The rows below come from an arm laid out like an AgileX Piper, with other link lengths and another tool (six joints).
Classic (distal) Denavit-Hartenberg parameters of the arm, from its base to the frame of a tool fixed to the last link. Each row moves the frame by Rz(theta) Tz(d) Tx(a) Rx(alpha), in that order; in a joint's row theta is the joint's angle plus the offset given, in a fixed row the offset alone. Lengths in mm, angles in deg.
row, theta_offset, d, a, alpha
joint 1, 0, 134.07, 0, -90
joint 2, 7.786, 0, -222.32, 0
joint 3, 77.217, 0, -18.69, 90
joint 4, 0, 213.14, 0, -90
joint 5, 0, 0, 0, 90
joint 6, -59.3, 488.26, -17.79, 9.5
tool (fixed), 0, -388.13, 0, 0
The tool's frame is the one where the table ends.
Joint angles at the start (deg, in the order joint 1, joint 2, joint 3, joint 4, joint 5, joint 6): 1.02, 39.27, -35.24, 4.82, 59.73, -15.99
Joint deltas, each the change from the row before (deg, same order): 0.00, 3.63, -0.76, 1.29, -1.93, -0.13; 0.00, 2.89, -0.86, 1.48, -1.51, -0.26; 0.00, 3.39, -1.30, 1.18, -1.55, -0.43; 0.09, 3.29, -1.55, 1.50, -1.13, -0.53; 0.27, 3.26, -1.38, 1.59, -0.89, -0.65
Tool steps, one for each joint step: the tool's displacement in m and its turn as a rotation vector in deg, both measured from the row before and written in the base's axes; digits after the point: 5 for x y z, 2 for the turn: 0.00957, 0.00264, -0.00054, 1.20, 0.96, -0.08; 0.00809, 0.00284, 0.00038, 1.33, 0.53, -0.03; 0.00973, 0.00206, 0.00049, 0.94, 0.52, 0.05; 0.00937, 0.00273, 0.00124, 1.20, 0.58, 0.18; 0.00846, 0.00312, 0.00013, 1.22, 0.93, 0.42
